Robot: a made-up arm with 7 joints.
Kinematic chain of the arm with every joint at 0, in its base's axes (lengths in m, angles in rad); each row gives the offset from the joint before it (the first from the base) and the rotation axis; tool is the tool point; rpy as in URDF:
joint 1: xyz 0 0 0.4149 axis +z
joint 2: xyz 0 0 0 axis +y
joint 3: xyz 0 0 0.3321 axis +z
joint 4: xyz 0.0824 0 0 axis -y
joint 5: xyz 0.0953 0 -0.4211 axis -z
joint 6: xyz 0 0 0 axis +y
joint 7: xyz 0.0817 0 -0.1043 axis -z
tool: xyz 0 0 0 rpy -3.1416 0 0
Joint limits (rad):
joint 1: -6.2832..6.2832
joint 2: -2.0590..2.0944
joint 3: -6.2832..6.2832
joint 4: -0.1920..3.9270
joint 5: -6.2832..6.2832
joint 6: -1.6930..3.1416
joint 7: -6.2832..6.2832
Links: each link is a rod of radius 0.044 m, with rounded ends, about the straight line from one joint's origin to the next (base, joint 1, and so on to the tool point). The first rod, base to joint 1, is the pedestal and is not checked.
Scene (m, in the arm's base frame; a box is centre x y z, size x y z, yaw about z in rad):
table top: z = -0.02
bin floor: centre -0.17 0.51 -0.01 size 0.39 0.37 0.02 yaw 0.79
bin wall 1: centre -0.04 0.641 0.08 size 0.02 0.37 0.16 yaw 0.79
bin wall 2: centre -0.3 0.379 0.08 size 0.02 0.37 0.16 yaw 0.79
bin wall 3: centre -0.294 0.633 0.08 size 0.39 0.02 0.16 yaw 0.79
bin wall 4: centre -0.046 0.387 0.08 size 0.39 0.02 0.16 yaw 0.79
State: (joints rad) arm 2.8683 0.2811 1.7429 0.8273 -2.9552 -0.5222 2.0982
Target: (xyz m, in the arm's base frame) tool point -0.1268 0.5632 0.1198
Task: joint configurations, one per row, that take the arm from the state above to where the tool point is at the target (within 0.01 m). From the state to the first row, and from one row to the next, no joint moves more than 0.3 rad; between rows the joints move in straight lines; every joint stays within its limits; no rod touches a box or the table.
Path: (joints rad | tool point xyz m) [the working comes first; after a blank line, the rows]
Joints at the target: 1.5427 0.9130 0.2517 1.4305 -3.1984 -0.1159 2.0982
Straight joint move there: touches bin wall 2.

1: 2.5995 0.3258 1.4519 0.9211 -3.0018 -0.4797 2.0982 | -0.2662 -0.3598 0.4269
2: 2.3306 0.3704 1.1610 1.0150 -3.0485 -0.4371 2.0982 | -0.4527 -0.1680 0.4047
3: 2.0618 0.4151 0.8700 1.1088 -3.0951 -0.3946 2.0982 | -0.5040 0.1111 0.3735
4: 1.7929 0.4598 0.5791 1.2027 -3.1418 -0.3520 2.0982 | -0.3870 0.3867 0.3413
5: 1.5241 0.5044 0.2881 1.2965 -3.1884 -0.3095 2.0982 | -0.1268 0.5632 0.3180
6: 1.5334 0.7087 0.2699 1.3635 -3.1934 -0.2127 2.0982 | -0.1272 0.5720 0.2210
7: 1.5427 0.9130 0.2517 1.4305 -3.1984 -0.1159 2.0982 | -0.1268 0.5632 0.1198

